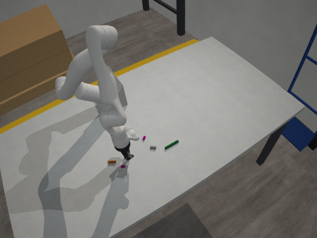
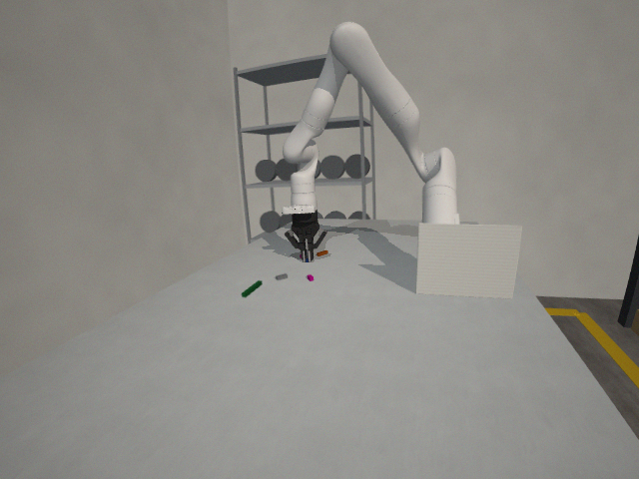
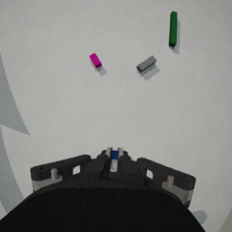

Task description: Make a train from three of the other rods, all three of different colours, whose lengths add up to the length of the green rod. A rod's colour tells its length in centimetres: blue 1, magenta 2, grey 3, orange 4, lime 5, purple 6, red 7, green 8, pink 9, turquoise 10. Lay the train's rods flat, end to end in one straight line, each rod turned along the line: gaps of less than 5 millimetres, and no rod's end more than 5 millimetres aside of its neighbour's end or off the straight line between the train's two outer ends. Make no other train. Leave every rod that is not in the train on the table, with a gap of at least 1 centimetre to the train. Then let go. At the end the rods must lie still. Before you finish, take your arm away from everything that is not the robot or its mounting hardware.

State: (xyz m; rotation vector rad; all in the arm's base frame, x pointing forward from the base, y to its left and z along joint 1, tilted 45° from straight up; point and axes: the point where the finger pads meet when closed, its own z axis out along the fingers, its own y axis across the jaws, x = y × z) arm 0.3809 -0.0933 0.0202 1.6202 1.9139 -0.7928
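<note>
The blue rod lies 1 cm below my hand. The rest, counted from my hand: grey rod (2 cm ahead, 14 cm to the left, 1 cm below); orange rod (2 cm behind, 8 cm to the right, 1 cm below); green rod (6 cm ahead, 23 cm to the left, 1 cm below).
</note>
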